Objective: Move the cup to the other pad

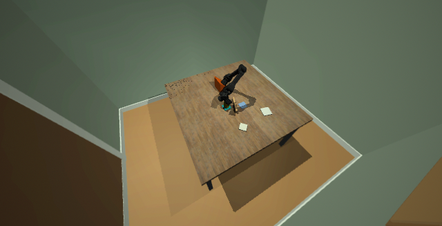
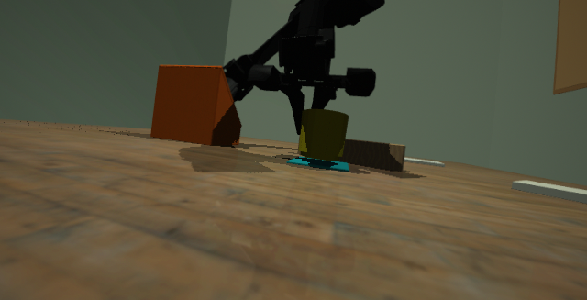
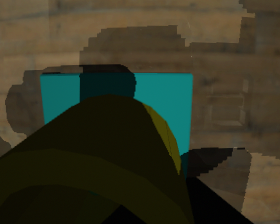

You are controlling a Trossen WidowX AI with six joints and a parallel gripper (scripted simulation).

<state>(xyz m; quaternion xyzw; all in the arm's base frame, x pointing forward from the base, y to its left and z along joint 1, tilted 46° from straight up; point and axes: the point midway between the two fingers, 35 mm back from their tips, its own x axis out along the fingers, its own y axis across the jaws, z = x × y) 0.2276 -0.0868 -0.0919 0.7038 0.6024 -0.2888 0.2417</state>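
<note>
My gripper tip is now 20 mm short of the cup. Also, from my gripper tip: wooden block (80 mm ahead, 80 mm to the left, 30 mm below); cyan pad (30 mm ahead, 50 mm below); light blue pad (120 mm ahead, 170 mm to the left, 50 mm below).
</note>
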